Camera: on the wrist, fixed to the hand. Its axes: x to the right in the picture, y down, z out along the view.
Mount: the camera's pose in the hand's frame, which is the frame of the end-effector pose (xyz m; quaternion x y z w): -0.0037 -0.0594 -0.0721 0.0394 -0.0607 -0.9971 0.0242
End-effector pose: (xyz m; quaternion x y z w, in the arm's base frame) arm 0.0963 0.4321 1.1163 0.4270 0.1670 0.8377 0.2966
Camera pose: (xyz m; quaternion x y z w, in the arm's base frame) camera 0.0603 0.4735 1.0406 -0.0936 0.4448 -0.3080 0.8358
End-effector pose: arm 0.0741 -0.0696 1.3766 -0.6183 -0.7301 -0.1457 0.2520
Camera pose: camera 0.0301 -0.1219 1.4403 -0.7141 0.6552 0.1885 0.1591
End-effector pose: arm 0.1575 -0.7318 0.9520 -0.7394 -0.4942 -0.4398 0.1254
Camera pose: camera 0.0691 -0.7503 0.9763 -0.4531 0.7741 0.0713 0.4363
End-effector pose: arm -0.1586 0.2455 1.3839 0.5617 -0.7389 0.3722 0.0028
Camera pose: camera -0.1377 0.2830 1.4669 0.7730 0.5567 0.0012 0.3042
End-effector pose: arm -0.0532 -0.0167 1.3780 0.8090 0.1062 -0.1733 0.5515
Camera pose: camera -0.0664 0.0723 1.3526 0.0751 -0.7689 0.6074 0.1849
